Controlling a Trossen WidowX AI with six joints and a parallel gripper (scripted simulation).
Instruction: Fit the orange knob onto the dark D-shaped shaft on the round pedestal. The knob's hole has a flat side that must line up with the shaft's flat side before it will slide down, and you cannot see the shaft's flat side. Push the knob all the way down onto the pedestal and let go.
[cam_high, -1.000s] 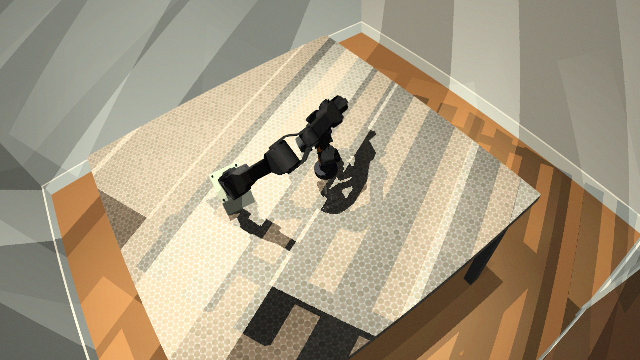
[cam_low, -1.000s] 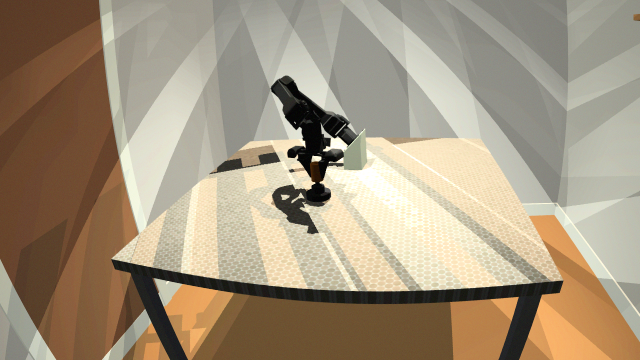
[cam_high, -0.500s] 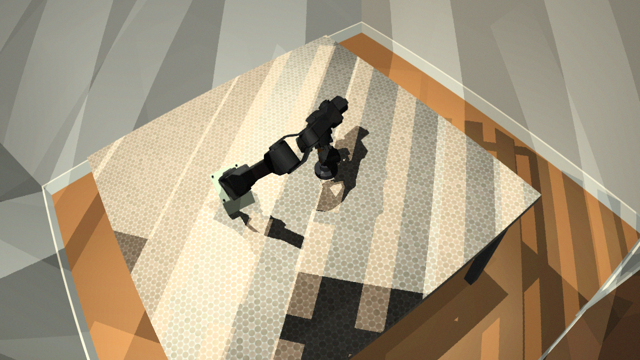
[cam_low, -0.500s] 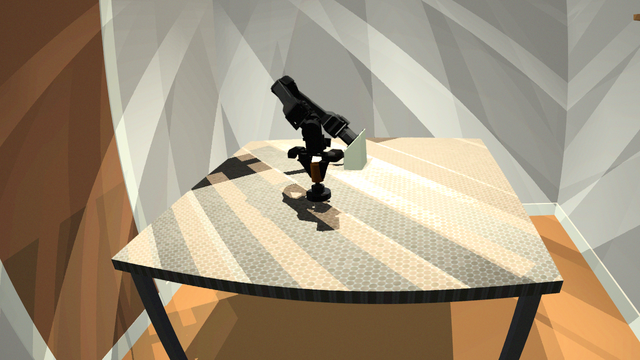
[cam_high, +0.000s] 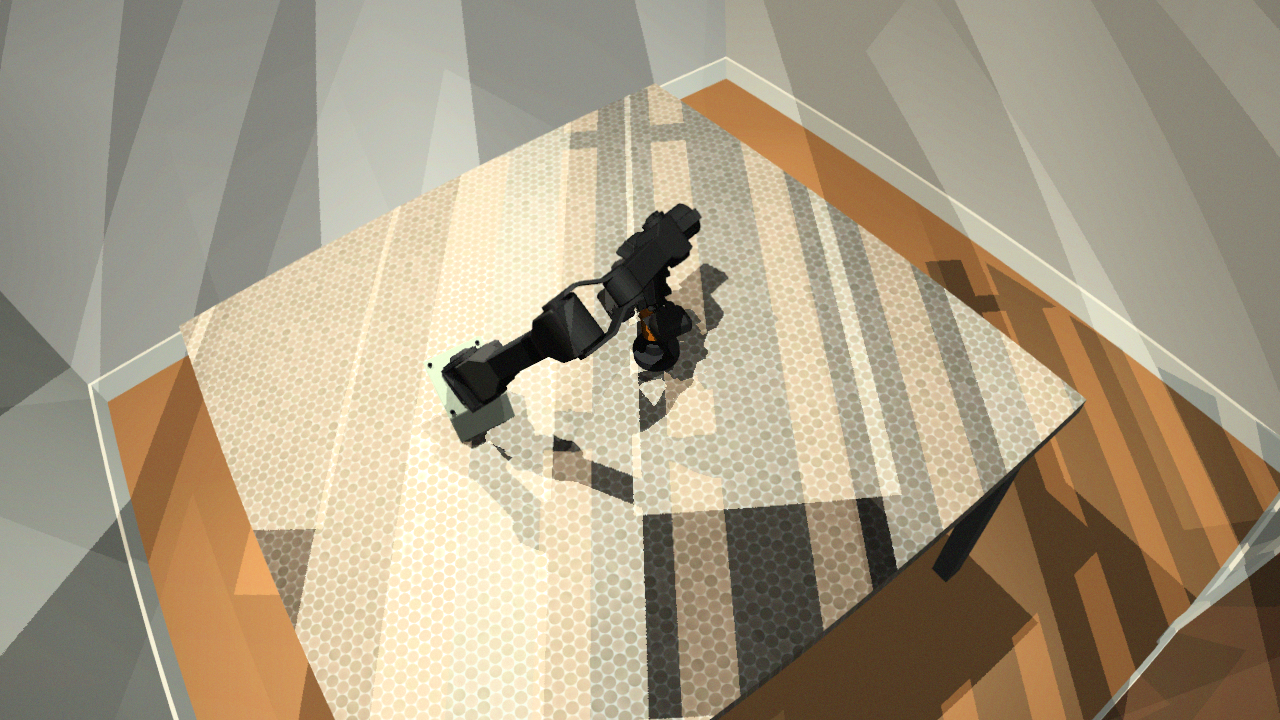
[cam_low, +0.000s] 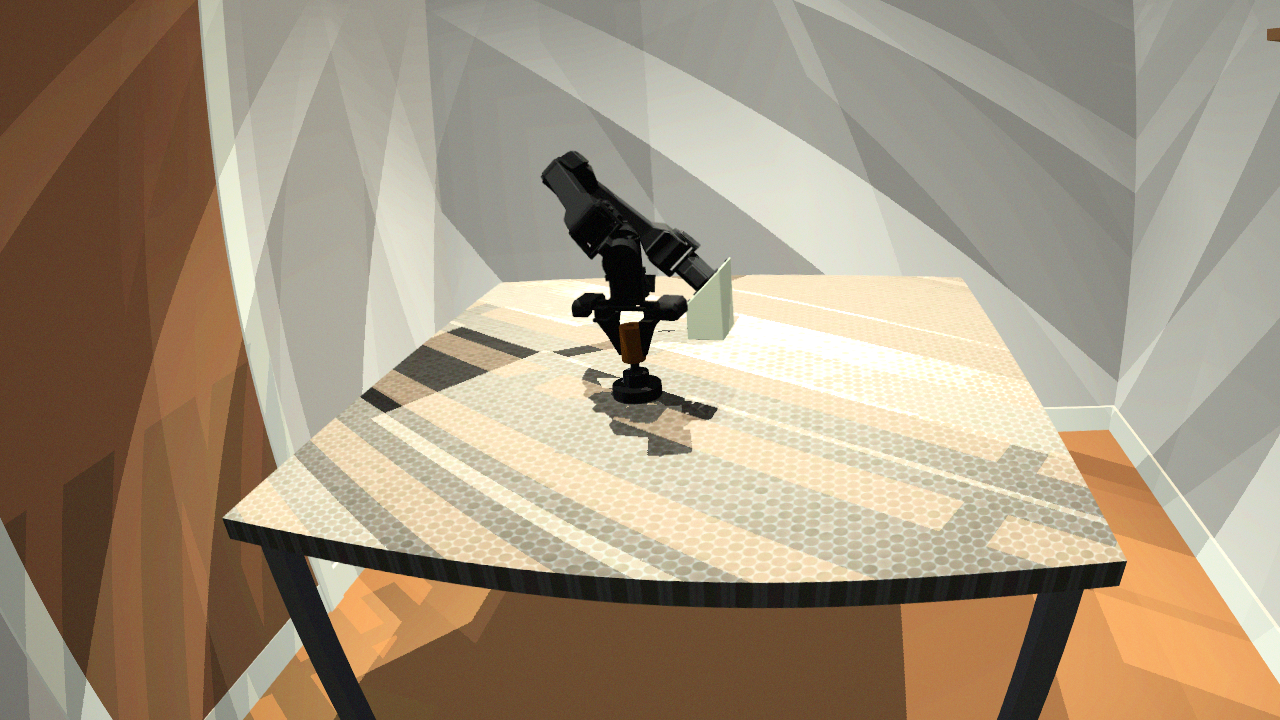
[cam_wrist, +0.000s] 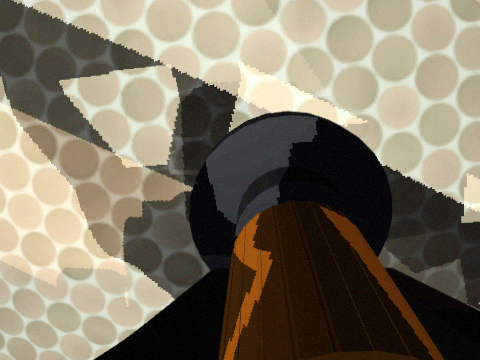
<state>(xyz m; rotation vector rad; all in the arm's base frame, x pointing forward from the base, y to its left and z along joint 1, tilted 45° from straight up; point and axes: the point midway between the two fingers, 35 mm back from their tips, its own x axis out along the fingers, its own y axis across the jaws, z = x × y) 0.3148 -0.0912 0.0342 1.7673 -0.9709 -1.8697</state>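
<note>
My gripper tip is 20 mm below the orange knob. Also, from my gripper tip: dark round pedestal (40 mm below).
</note>
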